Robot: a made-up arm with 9 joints. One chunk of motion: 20 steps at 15 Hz.
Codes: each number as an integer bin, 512 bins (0 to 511) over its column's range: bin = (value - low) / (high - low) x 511, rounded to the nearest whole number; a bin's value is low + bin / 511 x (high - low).
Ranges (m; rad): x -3..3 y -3..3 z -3..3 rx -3.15..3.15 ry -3.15..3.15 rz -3.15..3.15
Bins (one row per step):
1: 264 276 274 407 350 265
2: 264 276 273 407 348 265
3: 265 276 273 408 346 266
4: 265 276 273 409 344 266
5: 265 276 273 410 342 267
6: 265 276 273 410 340 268
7: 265 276 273 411 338 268
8: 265 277 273 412 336 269
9: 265 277 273 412 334 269
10: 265 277 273 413 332 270
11: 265 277 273 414 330 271
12: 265 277 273 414 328 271
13: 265 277 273 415 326 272
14: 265 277 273 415 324 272
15: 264 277 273 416 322 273
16: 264 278 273 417 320 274
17: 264 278 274 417 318 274
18: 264 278 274 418 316 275
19: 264 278 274 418 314 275
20: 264 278 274 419 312 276
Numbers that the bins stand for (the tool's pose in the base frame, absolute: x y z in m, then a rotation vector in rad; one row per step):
1: 0.0998 0.2407 0.2172 1.8678 1.1651 0.1171
2: 0.0998 0.2407 0.2055 1.8678 1.1404 0.1171
3: 0.1115 0.2407 0.2055 1.8801 1.1158 0.1295
4: 0.1115 0.2407 0.2055 1.8925 1.0911 0.1295
5: 0.1115 0.2407 0.2055 1.9048 1.0664 0.1418
6: 0.1115 0.2407 0.2055 1.9048 1.0418 0.1541
7: 0.1115 0.2407 0.2055 1.9171 1.0171 0.1541
8: 0.1115 0.2524 0.2055 1.9295 0.9925 0.1664
9: 0.1115 0.2524 0.2055 1.9295 0.9678 0.1664
10: 0.1115 0.2524 0.2055 1.9418 0.9432 0.1788
11: 0.1115 0.2524 0.2055 1.9541 0.9185 0.1911
12: 0.1115 0.2524 0.2055 1.9541 0.8938 0.1911
13: 0.1115 0.2524 0.2055 1.9664 0.8692 0.2034
14: 0.1115 0.2524 0.2055 1.9664 0.8445 0.2034
15: 0.0998 0.2524 0.2055 1.9788 0.8199 0.2158
16: 0.0998 0.2642 0.2055 1.9911 0.7952 0.2281
17: 0.0998 0.2642 0.2172 1.9911 0.7705 0.2281
18: 0.0998 0.2642 0.2172 2.0034 0.7459 0.2404
19: 0.0998 0.2642 0.2172 2.0034 0.7212 0.2404
20: 0.0998 0.2642 0.2172 2.0158 0.6966 0.2527

